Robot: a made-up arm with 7 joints.
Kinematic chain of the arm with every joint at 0, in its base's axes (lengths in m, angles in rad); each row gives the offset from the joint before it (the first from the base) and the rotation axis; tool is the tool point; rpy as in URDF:
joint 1: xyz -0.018 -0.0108 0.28 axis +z
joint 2: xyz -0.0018 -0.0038 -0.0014 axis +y
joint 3: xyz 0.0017 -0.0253 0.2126 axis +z
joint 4: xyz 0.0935 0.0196 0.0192 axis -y
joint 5: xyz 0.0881 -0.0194 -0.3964 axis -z
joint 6: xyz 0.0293 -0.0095 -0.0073 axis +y
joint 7: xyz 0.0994 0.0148 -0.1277 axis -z
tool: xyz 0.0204 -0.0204 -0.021 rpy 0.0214 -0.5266 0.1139
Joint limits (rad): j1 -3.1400..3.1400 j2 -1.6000..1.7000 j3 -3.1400..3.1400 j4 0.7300..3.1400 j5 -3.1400..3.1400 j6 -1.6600..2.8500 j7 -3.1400..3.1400
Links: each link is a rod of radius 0.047 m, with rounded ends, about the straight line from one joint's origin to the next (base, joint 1, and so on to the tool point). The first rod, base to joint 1, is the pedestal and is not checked.
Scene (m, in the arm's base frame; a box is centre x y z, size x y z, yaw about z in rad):
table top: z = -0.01
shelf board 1: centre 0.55 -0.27 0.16 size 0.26 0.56 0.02 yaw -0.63
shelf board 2: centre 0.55 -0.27 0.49 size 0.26 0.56 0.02 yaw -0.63
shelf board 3: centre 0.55 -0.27 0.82 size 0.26 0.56 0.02 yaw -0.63
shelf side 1: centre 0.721 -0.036 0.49 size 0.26 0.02 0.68 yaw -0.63
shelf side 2: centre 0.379 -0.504 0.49 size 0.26 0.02 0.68 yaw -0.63
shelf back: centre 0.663 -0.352 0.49 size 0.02 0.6 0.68 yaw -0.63
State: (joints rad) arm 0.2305 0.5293 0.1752 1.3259 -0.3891 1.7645 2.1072
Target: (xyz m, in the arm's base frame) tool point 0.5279 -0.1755 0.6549
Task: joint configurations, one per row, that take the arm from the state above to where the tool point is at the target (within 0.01 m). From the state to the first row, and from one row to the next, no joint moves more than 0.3 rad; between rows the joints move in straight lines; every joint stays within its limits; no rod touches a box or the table.
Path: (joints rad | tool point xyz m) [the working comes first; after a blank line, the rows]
Joints at the target: -0.0291 0.0132 -0.1105 1.9073 -0.5183 1.4980 2.0639
Straight joint move there: touches shelf board 2, shelf side 1.

1: 0.2142 0.2346 0.1776 1.4106 -0.4922 1.7735 2.1805 | 0.5147 0.1088 0.2858
2: 0.1978 -0.0602 0.1800 1.4952 -0.5953 1.7826 2.2538 | 0.4972 0.0884 0.4875
3: 0.1072 -0.2299 0.1250 1.5374 -0.4969 1.9193 2.1815 | 0.4419 0.0100 0.5790
4: 0.0166 -0.3996 0.0700 1.5797 -0.3984 2.0559 2.1091 | 0.3600 -0.0531 0.6549
5: -0.0062 -0.1932 -0.0202 1.7435 -0.4583 1.7769 2.0865 | 0.4513 -0.1135 0.6564
6: -0.0291 0.0132 -0.1105 1.9073 -0.5183 1.4980 2.0639 | 0.5279 -0.1755 0.6549

